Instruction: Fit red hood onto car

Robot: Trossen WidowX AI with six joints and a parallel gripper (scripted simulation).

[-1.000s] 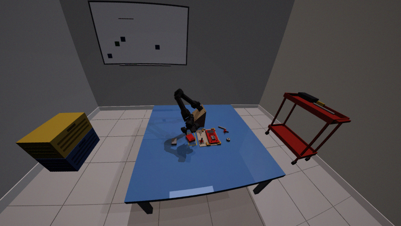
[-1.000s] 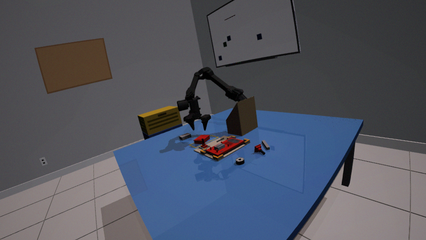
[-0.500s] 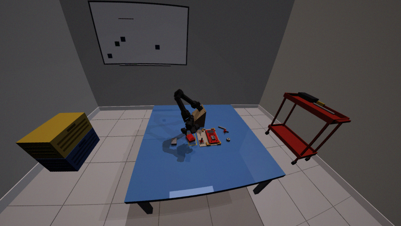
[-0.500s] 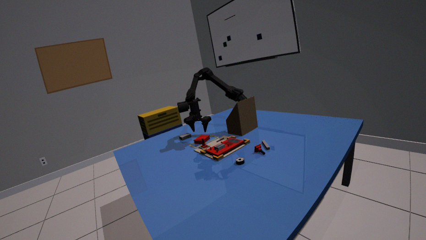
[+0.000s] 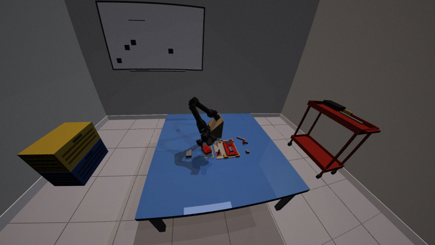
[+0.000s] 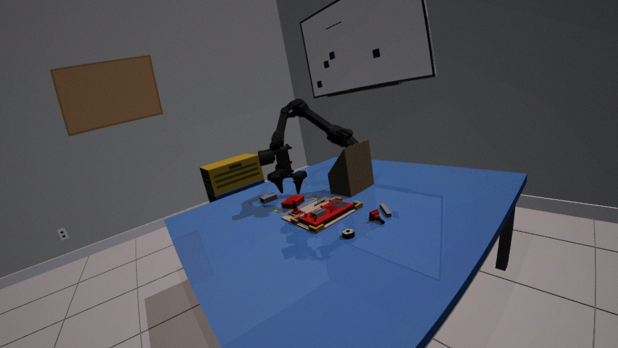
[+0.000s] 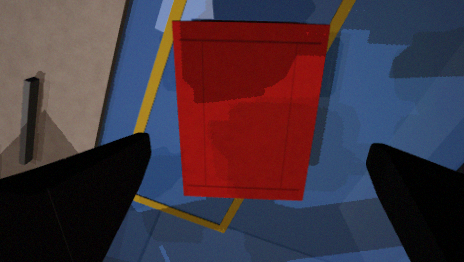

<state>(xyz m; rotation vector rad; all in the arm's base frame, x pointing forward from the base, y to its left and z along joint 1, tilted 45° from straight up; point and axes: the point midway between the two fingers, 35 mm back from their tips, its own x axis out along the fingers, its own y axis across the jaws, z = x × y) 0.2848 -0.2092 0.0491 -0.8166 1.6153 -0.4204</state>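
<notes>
My gripper tip is now 40 mm above the red hood. Also, from my gripper tip: black ring 100 mm ahead, 410 mm to the left, 50 mm below; then grey bar 100 mm behind, 430 mm to the left, 50 mm below; then grey engine block 60 mm ahead, 240 mm to the left, 30 mm below.
</notes>
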